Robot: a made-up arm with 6 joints. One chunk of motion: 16 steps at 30 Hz.
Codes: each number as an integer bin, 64 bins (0 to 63) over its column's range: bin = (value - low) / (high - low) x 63, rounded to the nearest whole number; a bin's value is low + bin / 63 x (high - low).
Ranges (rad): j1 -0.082..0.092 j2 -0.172..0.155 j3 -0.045..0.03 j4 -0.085..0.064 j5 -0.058..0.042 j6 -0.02..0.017
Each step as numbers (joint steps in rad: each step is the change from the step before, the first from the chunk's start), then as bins.
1 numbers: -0.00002 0.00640 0.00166 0.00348 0.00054 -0.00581
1 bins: 30 34 39 37 37 24
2 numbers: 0.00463 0.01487 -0.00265 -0.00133 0.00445 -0.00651
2 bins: 31 36 36 35 39 23
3 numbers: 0.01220 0.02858 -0.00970 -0.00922 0.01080 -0.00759
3 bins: 34 39 30 32 43 21
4 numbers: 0.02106 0.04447 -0.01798 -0.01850 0.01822 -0.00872
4 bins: 37 42 23 28 48 19
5 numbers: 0.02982 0.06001 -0.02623 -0.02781 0.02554 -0.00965
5 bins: 40 45 16 24 53 18
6 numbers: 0.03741 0.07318 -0.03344 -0.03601 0.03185 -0.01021
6 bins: 43 47 10 21 57 17
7 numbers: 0.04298 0.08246 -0.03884 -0.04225 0.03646 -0.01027
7 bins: 45 49 5 18 60 17
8 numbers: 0.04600 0.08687 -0.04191 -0.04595 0.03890 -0.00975
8 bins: 46 50 3 17 61 17
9 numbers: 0.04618 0.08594 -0.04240 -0.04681 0.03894 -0.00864
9 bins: 46 50 2 16 61 19
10 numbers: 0.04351 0.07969 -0.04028 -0.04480 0.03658 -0.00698
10 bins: 45 48 4 17 60 22
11 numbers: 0.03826 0.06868 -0.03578 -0.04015 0.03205 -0.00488
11 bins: 44 46 8 19 57 26
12 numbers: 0.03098 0.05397 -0.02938 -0.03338 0.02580 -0.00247
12 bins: 41 44 13 22 53 30
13 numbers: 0.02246 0.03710 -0.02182 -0.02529 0.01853 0.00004
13 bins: 38 40 19 25 48 34
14 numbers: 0.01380 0.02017 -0.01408 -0.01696 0.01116 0.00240
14 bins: 35 37 26 29 44 38
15 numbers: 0.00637 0.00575 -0.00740 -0.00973 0.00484 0.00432
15 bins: 32 34 32 32 40 41
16 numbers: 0.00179 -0.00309 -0.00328 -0.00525 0.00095 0.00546
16 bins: 30 33 35 34 37 43
